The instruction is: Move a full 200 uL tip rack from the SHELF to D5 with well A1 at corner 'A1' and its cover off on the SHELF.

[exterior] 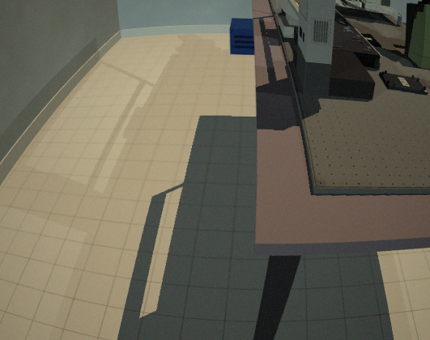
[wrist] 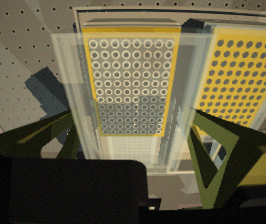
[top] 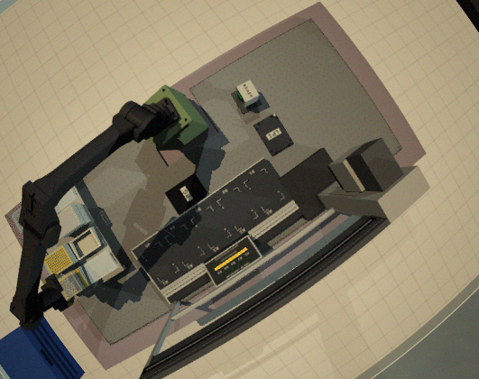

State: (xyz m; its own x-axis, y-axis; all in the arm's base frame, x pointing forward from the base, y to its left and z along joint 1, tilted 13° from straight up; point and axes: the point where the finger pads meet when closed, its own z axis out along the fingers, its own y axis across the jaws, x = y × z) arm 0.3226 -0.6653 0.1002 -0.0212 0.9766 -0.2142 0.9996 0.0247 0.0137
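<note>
Right now the yellow tip rack is 10 mm to the left of my hand and 60 mm below it. Also, from my hand: shelf 160 mm behind, 60 mm to the left, 100 mm below; then pale sealed block 220 mm behind, 130 mm to the left, 40 mm below; then tan reservoir 110 mm behind, 130 mm to the left, 90 mm below.
</note>
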